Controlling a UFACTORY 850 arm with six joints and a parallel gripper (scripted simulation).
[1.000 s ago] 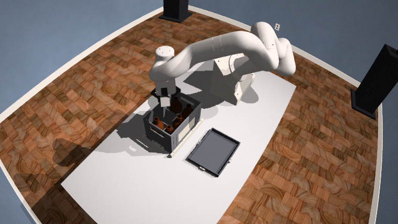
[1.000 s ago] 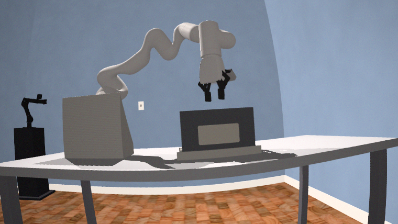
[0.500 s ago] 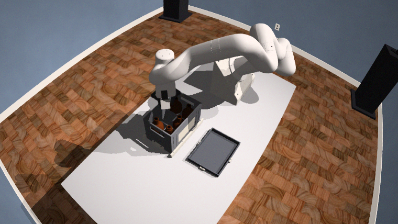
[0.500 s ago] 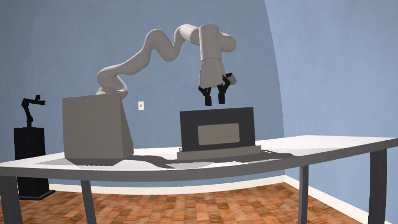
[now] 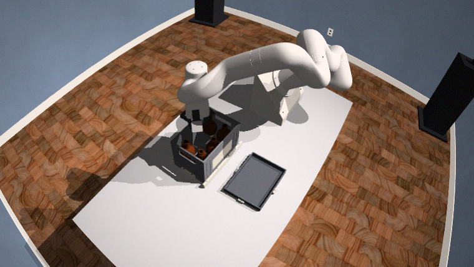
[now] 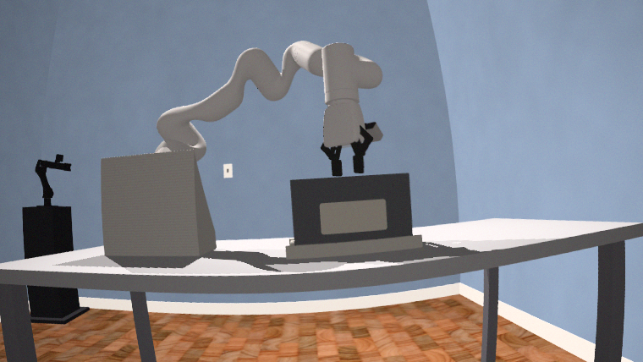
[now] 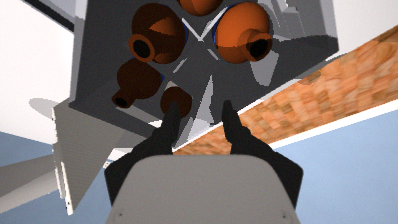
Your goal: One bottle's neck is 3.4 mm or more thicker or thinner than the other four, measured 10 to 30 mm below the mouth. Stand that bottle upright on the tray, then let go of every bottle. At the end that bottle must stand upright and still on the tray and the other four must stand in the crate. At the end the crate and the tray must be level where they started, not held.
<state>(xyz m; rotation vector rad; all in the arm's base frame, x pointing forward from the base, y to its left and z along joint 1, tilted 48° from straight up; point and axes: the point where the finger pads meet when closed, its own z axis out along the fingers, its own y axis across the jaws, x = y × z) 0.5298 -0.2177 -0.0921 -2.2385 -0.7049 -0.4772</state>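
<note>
Now: hand 10 mm short of the dark grey crate, 40 mm to the right of it and 120 mm above it. Round my hand: dark tray (30 mm ahead, 320 mm to the left, 190 mm below); bottle (100 mm ahead, 80 mm to the left, 110 mm below).
</note>
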